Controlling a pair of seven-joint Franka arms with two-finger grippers.
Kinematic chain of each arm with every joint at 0, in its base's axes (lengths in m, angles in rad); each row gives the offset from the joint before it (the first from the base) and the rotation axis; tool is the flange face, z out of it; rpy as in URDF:
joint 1: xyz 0 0 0.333 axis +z
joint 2: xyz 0 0 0 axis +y
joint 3: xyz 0 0 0.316 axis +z
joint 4: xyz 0.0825 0 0 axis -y
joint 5: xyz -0.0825 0 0.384 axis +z
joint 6: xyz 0 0 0 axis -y
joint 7: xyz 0.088 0 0 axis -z
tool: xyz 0 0 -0.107 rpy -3.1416 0 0
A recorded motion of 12 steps. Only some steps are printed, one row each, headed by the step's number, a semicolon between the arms.
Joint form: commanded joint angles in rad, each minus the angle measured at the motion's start. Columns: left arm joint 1, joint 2, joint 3, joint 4, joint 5, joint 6, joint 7; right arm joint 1, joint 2, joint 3, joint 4, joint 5, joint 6, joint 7.
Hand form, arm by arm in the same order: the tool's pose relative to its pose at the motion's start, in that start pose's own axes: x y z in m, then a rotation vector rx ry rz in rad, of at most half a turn. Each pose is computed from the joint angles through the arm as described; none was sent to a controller.
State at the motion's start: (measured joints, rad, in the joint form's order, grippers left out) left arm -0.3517 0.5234 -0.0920 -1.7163 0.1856 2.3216 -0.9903; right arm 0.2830 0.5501 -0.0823 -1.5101 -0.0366 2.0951 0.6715
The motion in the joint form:
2: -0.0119 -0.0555 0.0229 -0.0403 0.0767 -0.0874 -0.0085; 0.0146 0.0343 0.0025 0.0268 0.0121 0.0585 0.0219
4: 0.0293 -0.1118 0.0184 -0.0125 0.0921 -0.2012 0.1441; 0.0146 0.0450 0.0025 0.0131 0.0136 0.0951 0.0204
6: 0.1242 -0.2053 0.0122 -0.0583 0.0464 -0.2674 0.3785; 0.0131 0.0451 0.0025 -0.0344 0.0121 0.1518 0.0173
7: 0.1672 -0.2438 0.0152 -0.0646 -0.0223 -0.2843 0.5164; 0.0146 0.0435 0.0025 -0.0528 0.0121 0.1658 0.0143
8: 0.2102 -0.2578 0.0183 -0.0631 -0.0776 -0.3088 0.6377; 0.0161 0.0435 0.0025 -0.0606 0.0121 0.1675 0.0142
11: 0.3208 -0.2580 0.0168 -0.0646 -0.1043 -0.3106 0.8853; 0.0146 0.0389 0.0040 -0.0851 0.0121 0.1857 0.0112
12: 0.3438 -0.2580 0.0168 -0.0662 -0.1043 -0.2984 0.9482; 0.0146 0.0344 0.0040 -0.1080 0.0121 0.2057 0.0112
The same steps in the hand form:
2: -0.0028 -0.0195 -0.0116 0.1049 0.0216 0.0337; 0.0007 -0.0182 0.0057 0.0411 0.0339 0.0099
4: 0.0211 -0.0417 -0.0492 0.1538 0.0139 0.1411; 0.0005 -0.0191 0.0163 0.0495 0.0428 0.0082
6: 0.0497 -0.0970 -0.0802 0.1583 -0.0443 0.2534; -0.0038 -0.0152 0.0329 0.0547 0.0503 0.0049
7: 0.0642 -0.1200 -0.0982 0.1085 -0.0777 0.3064; -0.0070 -0.0142 0.0388 0.0532 0.0480 0.0001
8: 0.0782 -0.1427 -0.1038 0.0732 -0.1182 0.3526; -0.0092 -0.0139 0.0421 0.0496 0.0432 -0.0016
11: 0.1143 -0.1986 -0.0991 0.0437 -0.1438 0.4777; -0.0126 -0.0112 0.0483 0.0495 0.0411 -0.0045
12: 0.1222 -0.2105 -0.0985 0.0372 -0.1361 0.5177; -0.0157 -0.0088 0.0535 0.0510 0.0419 -0.0046

